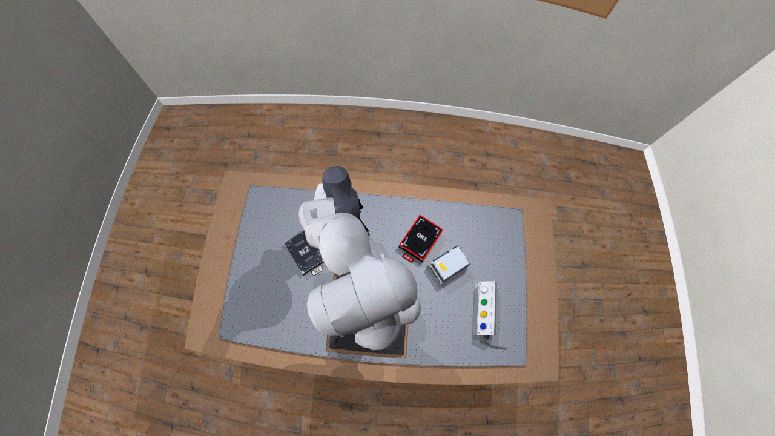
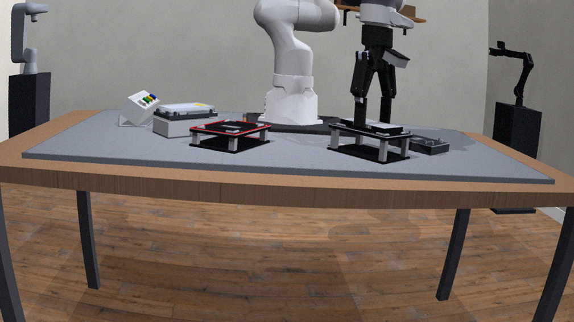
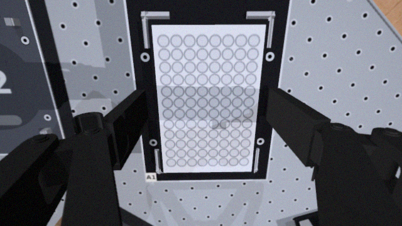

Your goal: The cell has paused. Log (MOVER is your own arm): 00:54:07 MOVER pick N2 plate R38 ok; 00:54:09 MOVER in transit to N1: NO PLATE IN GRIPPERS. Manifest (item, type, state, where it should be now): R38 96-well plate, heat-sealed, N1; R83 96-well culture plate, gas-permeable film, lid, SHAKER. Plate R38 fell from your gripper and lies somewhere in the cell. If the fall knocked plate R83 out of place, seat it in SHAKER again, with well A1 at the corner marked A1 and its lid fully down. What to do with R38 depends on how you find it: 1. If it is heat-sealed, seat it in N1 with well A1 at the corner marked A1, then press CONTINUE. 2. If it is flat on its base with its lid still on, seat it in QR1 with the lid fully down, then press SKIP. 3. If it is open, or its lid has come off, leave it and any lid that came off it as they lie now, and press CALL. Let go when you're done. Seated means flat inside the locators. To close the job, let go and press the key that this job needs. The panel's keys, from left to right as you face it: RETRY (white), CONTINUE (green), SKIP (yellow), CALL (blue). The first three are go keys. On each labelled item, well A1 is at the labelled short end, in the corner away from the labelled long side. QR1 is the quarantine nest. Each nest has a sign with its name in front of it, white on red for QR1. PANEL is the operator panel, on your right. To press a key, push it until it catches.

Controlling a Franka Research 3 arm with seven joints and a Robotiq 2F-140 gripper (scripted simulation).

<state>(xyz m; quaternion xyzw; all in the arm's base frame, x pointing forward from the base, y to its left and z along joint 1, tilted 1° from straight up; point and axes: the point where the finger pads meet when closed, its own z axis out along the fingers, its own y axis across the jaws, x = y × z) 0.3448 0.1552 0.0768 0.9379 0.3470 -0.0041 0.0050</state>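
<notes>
Right now the plate R38 is 2 cm below my hand. Also, from my hand: N1 nest 4 cm below; QR1 nest 32 cm to the right, 5 cm below, 2 cm behind; retry key 59 cm to the right, 23 cm behind, 2 cm below.
</notes>
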